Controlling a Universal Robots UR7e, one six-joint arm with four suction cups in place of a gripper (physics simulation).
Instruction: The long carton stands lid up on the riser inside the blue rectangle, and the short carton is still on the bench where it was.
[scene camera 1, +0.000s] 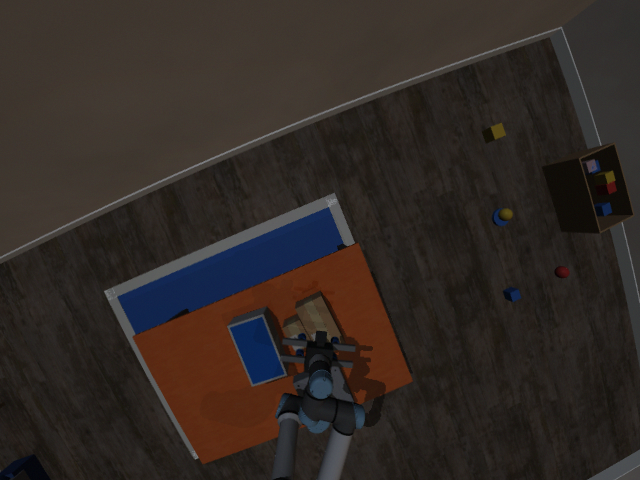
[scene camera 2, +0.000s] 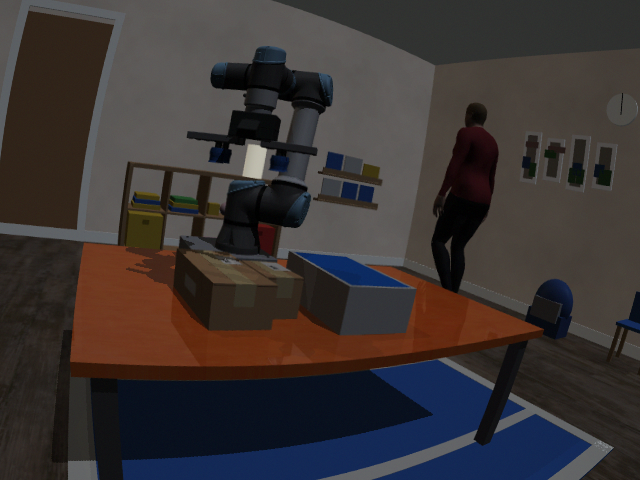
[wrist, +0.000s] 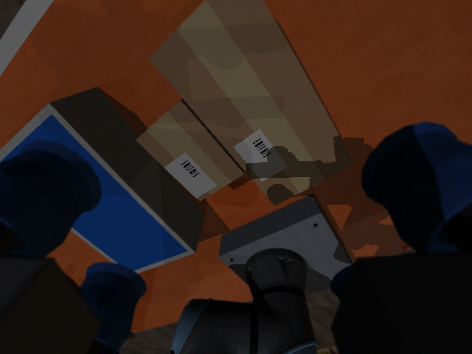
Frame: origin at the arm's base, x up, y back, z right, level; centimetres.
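Where they show: hand, tool point: (scene camera 2: 248, 166) (wrist: 231, 239); arm's base, link origin: (scene camera 2: 237, 249) (wrist: 275, 268).
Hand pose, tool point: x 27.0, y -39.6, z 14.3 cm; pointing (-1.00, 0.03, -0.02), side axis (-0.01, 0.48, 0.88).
Each offset is from my tool point to the centre of the thing. Level surfaces: height alone.
The long carton @[dx -29.1, dy +2.8, dz +1.9 cm] (scene camera 1: 314, 312) (scene camera 2: 240, 307) (wrist: 240, 65) lies on the orange bench with its taped, labelled lid up. The short carton @[dx -29.1, dy +2.7, dz -11.2 cm] (scene camera 1: 293, 329) (scene camera 2: 289, 294) (wrist: 170, 130) sits on the bench close beside its long side, lid up. The riser @[dx -28.3, dy +2.2, dz -33.3 cm] (scene camera 1: 248, 316) (scene camera 2: 377, 310) (wrist: 130, 160) is a grey box on the short carton's other side; its top bears the blue rectangle @[dx -22.4, dy +2.2, dz -33.3 cm] (scene camera 1: 258, 351) (scene camera 2: 356, 271) (wrist: 125, 225) with a pale border and carries no carton. My gripper (scene camera 1: 317, 347) (scene camera 2: 249, 159) (wrist: 230, 230) is open, its blue cups bare, well above the bench and the cartons' label ends.
The bench @[dx -34.4 cm] (scene camera 1: 377, 335) (scene camera 2: 129, 335) bears the arm's grey base plate (scene camera 1: 343, 384) (wrist: 310, 250) near the cartons' label ends. A person (scene camera 2: 475, 155) in a red top stands beyond the bench. A cube shelf (scene camera 2: 124, 206) stands behind the arm. Toys and an open box (scene camera 1: 566, 198) are on the floor.
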